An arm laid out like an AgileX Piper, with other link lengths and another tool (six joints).
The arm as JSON. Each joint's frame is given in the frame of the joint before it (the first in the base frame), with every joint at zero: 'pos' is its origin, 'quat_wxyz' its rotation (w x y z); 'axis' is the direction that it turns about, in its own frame. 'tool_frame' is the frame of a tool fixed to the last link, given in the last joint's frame.
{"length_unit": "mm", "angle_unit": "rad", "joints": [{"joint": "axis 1", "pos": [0.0, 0.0, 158.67], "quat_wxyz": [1.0, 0.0, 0.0, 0.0], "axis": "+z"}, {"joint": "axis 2", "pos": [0.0, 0.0, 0.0], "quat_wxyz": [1.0, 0.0, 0.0, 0.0], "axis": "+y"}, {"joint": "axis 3", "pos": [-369.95, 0.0, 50.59], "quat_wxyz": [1.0, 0.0, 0.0, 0.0], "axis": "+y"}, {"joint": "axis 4", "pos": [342.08, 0.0, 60.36], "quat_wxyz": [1.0, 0.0, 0.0, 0.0], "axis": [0.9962, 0.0, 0.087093]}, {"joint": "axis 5", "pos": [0.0, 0.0, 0.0], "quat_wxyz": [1.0, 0.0, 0.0, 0.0], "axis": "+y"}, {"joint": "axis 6", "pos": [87.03, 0.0, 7.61], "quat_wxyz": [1.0, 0.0, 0.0, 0.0], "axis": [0.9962, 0.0, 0.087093]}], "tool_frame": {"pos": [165.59, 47.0, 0.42], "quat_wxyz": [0.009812, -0.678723, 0.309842, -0.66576]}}
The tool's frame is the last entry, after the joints.
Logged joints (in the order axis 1, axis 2, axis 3, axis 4, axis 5, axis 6), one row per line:
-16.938 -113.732 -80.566 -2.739 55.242 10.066
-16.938 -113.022 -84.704 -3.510 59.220 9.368
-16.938 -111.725 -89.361 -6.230 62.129 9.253
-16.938 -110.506 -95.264 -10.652 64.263 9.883
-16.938 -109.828 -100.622 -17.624 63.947 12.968
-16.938 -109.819 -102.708 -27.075 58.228 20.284
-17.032 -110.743 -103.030 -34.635 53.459 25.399
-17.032 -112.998 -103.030 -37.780 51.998 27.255
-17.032 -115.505 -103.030 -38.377 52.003 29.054
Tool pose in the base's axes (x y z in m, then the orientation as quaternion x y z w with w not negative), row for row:
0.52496 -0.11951 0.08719 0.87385 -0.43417 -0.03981 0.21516
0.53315 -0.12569 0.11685 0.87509 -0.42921 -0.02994 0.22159
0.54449 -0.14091 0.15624 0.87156 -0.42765 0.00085 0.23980
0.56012 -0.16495 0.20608 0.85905 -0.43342 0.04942 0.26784
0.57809 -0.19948 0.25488 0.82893 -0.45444 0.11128 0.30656
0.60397 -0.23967 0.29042 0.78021 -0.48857 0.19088 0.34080
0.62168 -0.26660 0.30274 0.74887 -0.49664 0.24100 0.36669
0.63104 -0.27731 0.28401 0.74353 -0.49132 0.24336 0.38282
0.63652 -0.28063 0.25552 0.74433 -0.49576 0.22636 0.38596
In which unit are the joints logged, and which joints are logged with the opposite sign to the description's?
The joints are logged in degrees. Opposite sign: axis 2.
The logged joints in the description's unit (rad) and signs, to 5 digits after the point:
-0.29562 1.98500 -1.40614 -0.04780 0.96415 0.17568
-0.29562 1.97261 -1.47836 -0.06126 1.03358 0.16350
-0.29562 1.94997 -1.55964 -0.10873 1.08436 0.16150
-0.29562 1.92869 -1.66267 -0.18591 1.12160 0.17249
-0.29562 1.91686 -1.75619 -0.30760 1.11609 0.22633
-0.29562 1.91670 -1.79259 -0.47255 1.01627 0.35402
-0.29726 1.93283 -1.79821 -0.60449 0.93304 0.44330
-0.29726 1.97219 -1.79821 -0.65939 0.90754 0.47569
-0.29726 2.01594 -1.79821 -0.66981 0.90762 0.50709

